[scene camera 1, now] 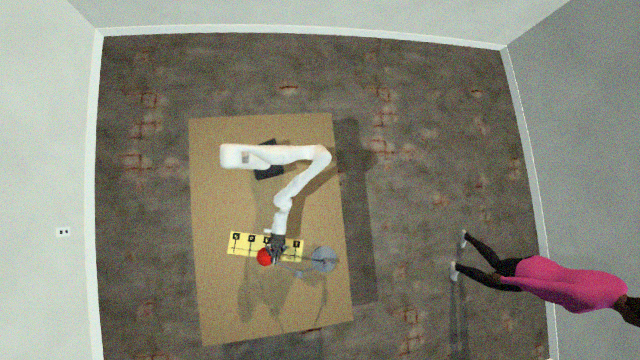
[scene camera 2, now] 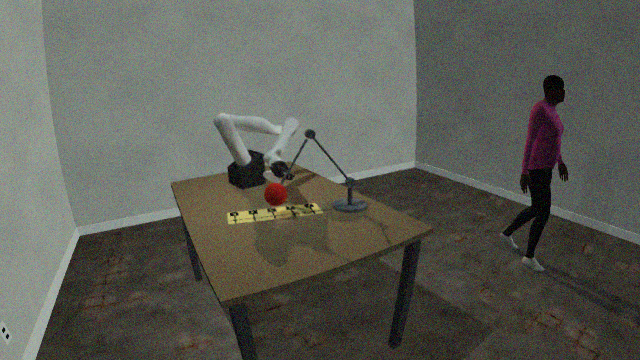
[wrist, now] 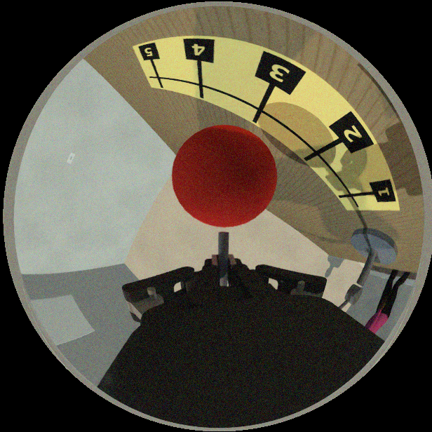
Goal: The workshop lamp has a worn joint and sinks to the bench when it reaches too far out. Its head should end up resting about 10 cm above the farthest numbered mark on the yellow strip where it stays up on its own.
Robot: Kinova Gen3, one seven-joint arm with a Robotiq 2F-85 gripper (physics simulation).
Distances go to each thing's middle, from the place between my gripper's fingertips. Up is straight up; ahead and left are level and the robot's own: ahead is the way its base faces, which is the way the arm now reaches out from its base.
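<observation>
The round grey lamp base (wrist: 377, 246) is 290 mm to the left of my hand, 130 mm lower than it and 70 mm ahead of it. Then there's the yellow strip (scene camera 1: 245, 244), and my hand is 180 mm above that strip, 70 mm past it and 40 mm to the left of it.
</observation>
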